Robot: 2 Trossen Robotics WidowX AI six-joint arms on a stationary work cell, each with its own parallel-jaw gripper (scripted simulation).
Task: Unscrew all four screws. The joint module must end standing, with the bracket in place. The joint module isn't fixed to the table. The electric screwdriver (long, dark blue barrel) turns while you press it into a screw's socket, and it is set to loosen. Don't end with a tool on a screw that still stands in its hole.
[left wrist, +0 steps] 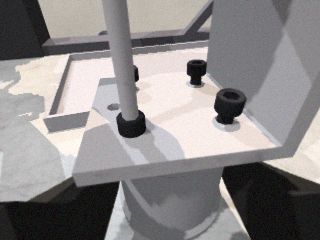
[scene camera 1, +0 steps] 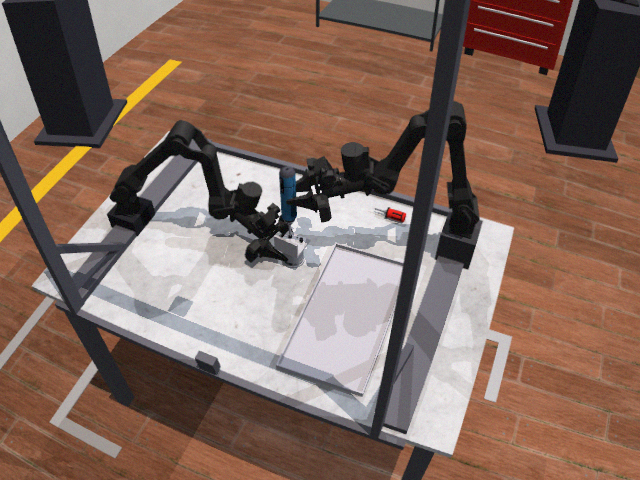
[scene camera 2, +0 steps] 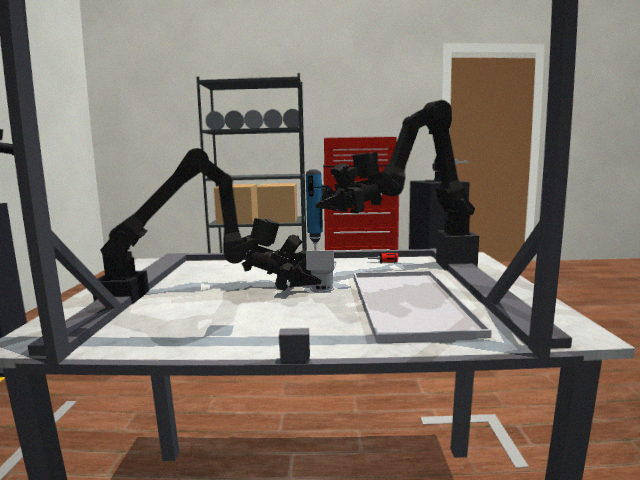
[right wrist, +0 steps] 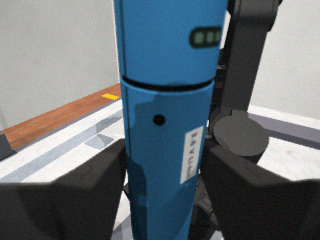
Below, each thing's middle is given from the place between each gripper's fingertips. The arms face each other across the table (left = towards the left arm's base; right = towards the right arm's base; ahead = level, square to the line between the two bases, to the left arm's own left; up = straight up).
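With my left gripper I'm 1 cm past the grey bracket [left wrist: 263, 56], 2 cm to the left of it and 4 cm below it. From that same left hand, the shallow tray [scene camera 1: 336, 337] is 18 cm behind, 19 cm to the right and 3 cm below.
As for my right hand, the grey bracket is 3 cm behind it, 1 cm to the left of it and 15 cm below it. And the shallow tray, again from my right hand, is 20 cm behind, 15 cm to the right and 22 cm below.
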